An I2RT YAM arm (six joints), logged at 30 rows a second.
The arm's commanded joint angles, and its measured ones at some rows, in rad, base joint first. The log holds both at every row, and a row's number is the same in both.
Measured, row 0:
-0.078, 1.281, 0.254, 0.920, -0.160, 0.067
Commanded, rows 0 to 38:
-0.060, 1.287, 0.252, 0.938, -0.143, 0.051
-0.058, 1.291, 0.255, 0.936, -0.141, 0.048
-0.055, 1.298, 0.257, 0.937, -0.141, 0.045
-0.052, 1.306, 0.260, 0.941, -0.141, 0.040
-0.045, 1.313, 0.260, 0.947, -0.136, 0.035
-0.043, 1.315, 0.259, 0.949, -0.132, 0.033
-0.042, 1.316, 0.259, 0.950, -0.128, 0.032
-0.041, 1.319, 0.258, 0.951, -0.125, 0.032
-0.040, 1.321, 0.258, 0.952, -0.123, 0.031
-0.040, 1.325, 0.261, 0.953, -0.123, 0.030
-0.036, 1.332, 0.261, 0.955, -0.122, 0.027
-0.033, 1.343, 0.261, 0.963, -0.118, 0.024
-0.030, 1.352, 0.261, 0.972, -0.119, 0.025
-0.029, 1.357, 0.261, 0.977, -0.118, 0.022
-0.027, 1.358, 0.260, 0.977, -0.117, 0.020
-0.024, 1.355, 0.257, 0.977, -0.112, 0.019
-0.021, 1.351, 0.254, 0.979, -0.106, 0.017
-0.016, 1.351, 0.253, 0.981, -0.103, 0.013
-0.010, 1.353, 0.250, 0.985, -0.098, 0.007
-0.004, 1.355, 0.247, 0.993, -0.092, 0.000
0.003, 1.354, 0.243, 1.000, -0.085, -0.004
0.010, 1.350, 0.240, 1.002, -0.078, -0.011
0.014, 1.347, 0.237, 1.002, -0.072, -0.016
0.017, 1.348, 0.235, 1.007, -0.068, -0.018
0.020, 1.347, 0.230, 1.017, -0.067, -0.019
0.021, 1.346, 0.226, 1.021, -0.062, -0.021
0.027, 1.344, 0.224, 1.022, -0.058, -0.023
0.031, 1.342, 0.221, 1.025, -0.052, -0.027
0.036, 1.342, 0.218, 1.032, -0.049, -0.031
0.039, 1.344, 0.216, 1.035, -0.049, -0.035
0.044, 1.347, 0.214, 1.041, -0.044, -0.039
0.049, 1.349, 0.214, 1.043, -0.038, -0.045
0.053, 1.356, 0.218, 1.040, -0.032, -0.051
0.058, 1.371, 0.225, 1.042, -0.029, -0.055
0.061, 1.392, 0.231, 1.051, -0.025, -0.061
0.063, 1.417, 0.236, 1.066, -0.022, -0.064
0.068, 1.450, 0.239, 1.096, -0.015, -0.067
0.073, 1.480, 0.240, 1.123, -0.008, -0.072
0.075, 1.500, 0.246, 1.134, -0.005, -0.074
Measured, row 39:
0.060, 1.446, 0.230, 1.055, -0.034, -0.050
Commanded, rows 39 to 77:
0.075, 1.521, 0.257, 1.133, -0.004, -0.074
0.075, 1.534, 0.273, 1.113, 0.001, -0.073
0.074, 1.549, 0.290, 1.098, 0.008, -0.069
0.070, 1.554, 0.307, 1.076, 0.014, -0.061
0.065, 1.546, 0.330, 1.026, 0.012, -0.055
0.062, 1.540, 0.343, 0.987, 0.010, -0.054
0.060, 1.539, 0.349, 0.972, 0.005, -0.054
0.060, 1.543, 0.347, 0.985, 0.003, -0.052
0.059, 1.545, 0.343, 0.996, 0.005, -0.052
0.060, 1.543, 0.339, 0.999, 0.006, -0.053
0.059, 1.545, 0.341, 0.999, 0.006, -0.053
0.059, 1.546, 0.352, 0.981, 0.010, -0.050
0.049, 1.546, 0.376, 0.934, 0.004, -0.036
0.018, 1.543, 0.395, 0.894, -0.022, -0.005
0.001, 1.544, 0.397, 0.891, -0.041, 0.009
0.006, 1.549, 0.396, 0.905, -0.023, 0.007
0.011, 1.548, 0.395, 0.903, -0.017, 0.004
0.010, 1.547, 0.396, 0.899, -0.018, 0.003
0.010, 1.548, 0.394, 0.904, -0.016, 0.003
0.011, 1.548, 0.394, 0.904, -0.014, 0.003
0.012, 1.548, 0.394, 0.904, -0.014, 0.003
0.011, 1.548, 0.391, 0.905, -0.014, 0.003
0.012, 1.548, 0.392, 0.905, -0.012, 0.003
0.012, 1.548, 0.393, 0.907, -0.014, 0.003
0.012, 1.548, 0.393, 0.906, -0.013, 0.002
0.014, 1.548, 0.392, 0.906, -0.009, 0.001
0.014, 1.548, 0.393, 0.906, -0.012, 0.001
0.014, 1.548, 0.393, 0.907, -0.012, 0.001
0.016, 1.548, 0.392, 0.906, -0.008, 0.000
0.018, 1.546, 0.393, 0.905, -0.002, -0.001
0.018, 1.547, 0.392, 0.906, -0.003, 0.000
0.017, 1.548, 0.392, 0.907, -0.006, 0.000
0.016, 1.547, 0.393, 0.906, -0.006, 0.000
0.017, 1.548, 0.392, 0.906, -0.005, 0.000
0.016, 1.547, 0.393, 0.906, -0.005, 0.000
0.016, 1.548, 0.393, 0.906, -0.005, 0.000
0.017, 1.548, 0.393, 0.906, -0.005, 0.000
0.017, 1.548, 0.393, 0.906, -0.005, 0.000
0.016, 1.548, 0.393, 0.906, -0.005, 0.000
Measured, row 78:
0.014, 1.543, 0.381, 0.915, -0.014, -0.015
